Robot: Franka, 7 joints.
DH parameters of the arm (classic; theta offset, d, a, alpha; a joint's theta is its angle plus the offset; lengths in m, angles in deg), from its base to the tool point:
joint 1: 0 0.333 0 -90
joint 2: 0 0 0 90
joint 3: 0 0.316 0.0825 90
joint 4: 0 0 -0.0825 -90
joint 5: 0 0.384 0 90
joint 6: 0 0 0.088 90
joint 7: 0 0.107 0 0
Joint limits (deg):
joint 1: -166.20..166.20
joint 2: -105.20..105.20
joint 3: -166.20..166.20
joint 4: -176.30..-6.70
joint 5: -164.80..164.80
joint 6: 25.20..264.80
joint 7: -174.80..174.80
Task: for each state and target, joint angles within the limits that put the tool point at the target. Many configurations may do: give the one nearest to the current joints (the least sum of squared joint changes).
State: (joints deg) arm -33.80 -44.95 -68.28 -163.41 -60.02 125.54 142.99
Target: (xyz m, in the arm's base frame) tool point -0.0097 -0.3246 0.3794
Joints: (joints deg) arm -42.24 -63.01 -54.93 -164.76 -58.54 126.06 142.99
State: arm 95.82 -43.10 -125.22 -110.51 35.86 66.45 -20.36
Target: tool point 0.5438 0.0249 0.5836
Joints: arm 109.96 -29.46 -102.17 -90.98 44.63 69.74 -20.36
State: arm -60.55 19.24 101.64 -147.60 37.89 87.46 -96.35
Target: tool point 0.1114 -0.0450 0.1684
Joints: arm -90.62 -16.64 78.94 -176.15 16.62 98.54 -96.35
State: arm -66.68 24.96 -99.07 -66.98 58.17 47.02 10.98
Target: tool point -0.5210 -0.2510 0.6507
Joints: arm -95.46 34.84 -95.93 -75.84 59.13 65.22 10.98
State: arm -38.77 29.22 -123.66 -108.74 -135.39 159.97 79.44
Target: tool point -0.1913 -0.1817 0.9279
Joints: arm -31.48 58.13 -157.53 -102.33 -137.21 158.30 79.44
